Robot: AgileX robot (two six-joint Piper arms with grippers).
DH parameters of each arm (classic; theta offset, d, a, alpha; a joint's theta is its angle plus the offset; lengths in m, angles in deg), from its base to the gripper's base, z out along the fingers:
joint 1: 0 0.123 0 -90
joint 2: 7.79 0 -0.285 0
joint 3: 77.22 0 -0.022 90
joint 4: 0 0.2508 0 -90
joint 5: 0 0 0.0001 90
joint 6: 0 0.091 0 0
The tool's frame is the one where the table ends.
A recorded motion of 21 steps. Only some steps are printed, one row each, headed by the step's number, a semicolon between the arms.
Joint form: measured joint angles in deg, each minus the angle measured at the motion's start. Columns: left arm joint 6, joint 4, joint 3, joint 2, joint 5, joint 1; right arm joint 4, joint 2, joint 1, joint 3, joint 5, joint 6.
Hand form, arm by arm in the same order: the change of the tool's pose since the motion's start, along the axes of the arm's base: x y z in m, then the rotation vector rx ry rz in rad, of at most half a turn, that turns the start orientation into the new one. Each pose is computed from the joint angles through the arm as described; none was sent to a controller.
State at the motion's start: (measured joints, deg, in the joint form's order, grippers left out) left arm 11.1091 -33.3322 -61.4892 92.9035 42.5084 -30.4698; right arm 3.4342 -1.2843 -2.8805 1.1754 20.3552 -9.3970
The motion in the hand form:
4: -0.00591 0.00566 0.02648 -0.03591 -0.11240 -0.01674; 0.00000 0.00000 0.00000 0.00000 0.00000 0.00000
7: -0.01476 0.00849 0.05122 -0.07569 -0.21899 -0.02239; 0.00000 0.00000 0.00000 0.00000 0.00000 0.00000
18: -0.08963 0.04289 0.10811 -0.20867 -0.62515 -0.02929; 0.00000 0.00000 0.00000 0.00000 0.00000 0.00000
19: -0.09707 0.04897 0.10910 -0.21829 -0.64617 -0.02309; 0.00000 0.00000 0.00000 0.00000 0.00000 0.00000
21: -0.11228 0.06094 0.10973 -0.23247 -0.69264 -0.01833; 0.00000 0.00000 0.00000 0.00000 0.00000 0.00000
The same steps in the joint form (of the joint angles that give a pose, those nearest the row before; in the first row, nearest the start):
4: 2.10 0.24 -0.05 -4.59 -1.42 0.14; 0.00 0.00 0.00 0.00 0.00 0.00
7: 2.96 0.52 -0.05 -8.92 -3.56 -0.55; 0.00 0.00 0.00 0.00 0.00 0.00
18: 5.11 3.92 10.92 -31.53 -16.93 -5.79; 0.00 0.00 0.00 0.00 0.00 0.00
19: 5.12 4.03 12.44 -33.84 -17.53 -5.79; 0.00 0.00 0.00 0.00 0.00 0.00
21: 5.35 4.60 15.50 -38.55 -18.65 -5.92; 0.00 0.00 0.00 0.00 0.00 0.00

